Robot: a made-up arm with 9 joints. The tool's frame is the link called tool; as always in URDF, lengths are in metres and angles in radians.
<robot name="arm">
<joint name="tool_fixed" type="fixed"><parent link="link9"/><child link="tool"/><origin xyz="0.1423 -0.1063 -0.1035" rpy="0 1.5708 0"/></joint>
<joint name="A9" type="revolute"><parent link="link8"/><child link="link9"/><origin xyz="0.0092 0.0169 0.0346"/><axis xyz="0.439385 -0.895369 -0.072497"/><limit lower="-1.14" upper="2"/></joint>
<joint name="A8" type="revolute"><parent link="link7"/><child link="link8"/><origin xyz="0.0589 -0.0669 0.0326"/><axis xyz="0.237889 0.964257 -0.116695"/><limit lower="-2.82" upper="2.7"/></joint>
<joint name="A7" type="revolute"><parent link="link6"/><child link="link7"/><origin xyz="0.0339 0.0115 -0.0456"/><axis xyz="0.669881 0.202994 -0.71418"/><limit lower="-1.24" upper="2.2"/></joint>
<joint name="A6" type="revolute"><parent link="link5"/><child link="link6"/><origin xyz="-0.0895 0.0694 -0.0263"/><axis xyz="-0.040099 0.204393 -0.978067"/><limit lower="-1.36" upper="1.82"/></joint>
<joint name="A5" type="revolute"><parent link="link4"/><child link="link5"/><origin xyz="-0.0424 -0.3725 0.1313"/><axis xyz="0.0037 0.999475 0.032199"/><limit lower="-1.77" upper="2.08"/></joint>
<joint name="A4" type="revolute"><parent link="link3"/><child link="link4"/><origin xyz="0.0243 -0.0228 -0.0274"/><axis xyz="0 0 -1"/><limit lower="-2.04" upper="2.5"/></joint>
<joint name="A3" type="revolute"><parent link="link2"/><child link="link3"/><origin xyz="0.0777 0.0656 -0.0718"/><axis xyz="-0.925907 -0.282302 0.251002"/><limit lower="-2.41" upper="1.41"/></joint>
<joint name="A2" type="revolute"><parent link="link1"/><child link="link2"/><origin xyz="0.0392 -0.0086 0.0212"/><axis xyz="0 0 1"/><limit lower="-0.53" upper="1.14"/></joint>
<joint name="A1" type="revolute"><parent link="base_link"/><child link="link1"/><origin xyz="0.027 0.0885 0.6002"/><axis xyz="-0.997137 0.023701 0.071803"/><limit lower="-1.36" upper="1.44"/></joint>
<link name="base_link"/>
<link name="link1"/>
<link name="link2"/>
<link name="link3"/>
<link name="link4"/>
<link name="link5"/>
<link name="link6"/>
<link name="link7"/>
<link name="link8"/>
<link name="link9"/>
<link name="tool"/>
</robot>
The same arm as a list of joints. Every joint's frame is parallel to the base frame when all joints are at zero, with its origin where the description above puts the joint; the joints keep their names.
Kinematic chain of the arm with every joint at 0, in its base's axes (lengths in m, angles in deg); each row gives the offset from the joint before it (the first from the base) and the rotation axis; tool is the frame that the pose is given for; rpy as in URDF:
A1: xyz 0.027 0.0885 0.6002 axis -0.997137 0.023701 0.071803
A2: xyz 0.0392 -0.0086 0.0212 axis +z
A3: xyz 0.0777 0.0656 -0.0718 axis -0.925907 -0.282302 0.251002
A4: xyz 0.0243 -0.0228 -0.0274 axis -z
A5: xyz -0.0424 -0.3725 0.1313 axis 0.0037 0.999475 0.032199
A6: xyz -0.0895 0.0694 -0.0263 axis -0.040099 0.204393 -0.978067
A7: xyz 0.0339 0.0115 -0.0456 axis 0.669881 0.202994 -0.71418
A8: xyz 0.0589 -0.0669 0.0326 axis 0.237889 0.964257 -0.116695
A9: xyz 0.0092 0.0169 0.0346 axis 0.439385 -0.895369 -0.072497
tool: xyz 0.1423 -0.1063 -0.1035 rpy 0 90 0
Joint limits (deg, base to tool): -77.92..82.51 -30.37..65.32 -138.08..80.79 -116.88..143.24 -101.41..119.18 -77.92..104.28 -71.05..126.05 -161.57..154.7 -65.32..114.59

